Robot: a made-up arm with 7 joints.
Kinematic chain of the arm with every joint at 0, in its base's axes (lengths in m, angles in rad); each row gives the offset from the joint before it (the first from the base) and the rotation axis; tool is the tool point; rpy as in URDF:
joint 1: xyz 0 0 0.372 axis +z
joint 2: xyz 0 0 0 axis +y
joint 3: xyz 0 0 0.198 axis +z
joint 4: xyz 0.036 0 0 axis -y
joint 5: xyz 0.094 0 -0.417 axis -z
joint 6: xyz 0 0 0 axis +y
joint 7: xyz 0.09 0 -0.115 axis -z
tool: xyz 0 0 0 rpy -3.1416 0 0
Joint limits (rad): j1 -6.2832..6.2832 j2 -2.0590..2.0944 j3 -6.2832..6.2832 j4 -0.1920..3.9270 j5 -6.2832..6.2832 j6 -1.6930..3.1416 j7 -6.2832..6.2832
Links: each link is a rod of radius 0.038 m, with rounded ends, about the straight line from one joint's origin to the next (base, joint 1, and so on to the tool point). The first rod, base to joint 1, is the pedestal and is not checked.
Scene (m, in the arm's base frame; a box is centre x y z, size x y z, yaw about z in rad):
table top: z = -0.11
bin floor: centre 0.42 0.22 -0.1 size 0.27 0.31 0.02 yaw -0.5
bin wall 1: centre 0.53 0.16 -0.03 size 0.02 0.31 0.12 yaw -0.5
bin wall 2: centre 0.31 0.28 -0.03 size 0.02 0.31 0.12 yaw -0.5
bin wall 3: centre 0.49 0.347 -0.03 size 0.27 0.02 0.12 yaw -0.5
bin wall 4: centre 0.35 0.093 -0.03 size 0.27 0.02 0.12 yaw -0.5
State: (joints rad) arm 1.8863 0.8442 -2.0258 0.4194 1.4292 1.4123 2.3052
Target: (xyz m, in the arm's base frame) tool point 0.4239 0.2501 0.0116
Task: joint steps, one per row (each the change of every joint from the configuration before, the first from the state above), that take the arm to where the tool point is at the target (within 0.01 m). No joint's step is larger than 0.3 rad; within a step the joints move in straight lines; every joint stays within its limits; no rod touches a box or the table.
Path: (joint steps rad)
1: -0.0490 0.1543 0.2559 0.2237 0.0537 -0.0470 0.0000
2: -0.0490 0.1543 0.2559 0.2238 0.0536 -0.0470 0.0000
3: -0.0490 0.1544 0.2559 0.2237 0.0537 -0.0470 0.0000
4: -0.0490 0.1543 0.2559 0.2238 0.0536 -0.0470 0.0000

